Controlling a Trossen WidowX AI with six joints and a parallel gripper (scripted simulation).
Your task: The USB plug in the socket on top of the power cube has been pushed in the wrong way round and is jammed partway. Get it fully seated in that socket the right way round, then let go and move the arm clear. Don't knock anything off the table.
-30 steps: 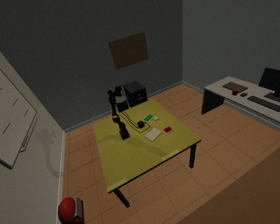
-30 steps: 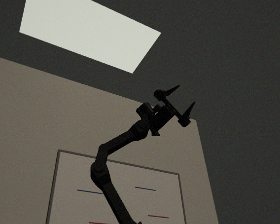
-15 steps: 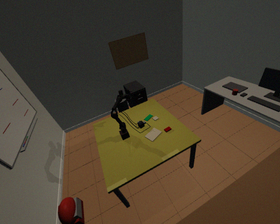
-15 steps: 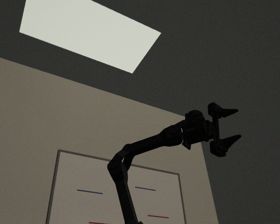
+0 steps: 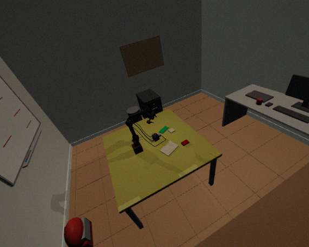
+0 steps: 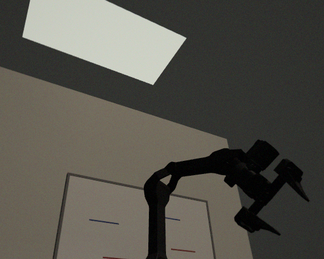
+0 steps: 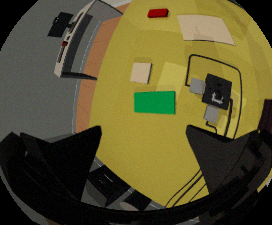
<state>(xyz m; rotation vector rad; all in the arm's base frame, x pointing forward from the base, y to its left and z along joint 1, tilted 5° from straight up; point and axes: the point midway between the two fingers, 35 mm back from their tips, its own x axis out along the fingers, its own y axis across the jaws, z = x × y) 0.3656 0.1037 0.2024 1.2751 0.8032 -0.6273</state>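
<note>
Now: the pale grey socket 90 mm behind my gripper tip, 70 mm to the right of it and 190 mm below it. The rest, counted from my gripper tip: red block (180 mm ahead, 420 mm to the right, 250 mm below); green card (110 mm ahead, 10 mm to the left, 260 mm below).
</note>
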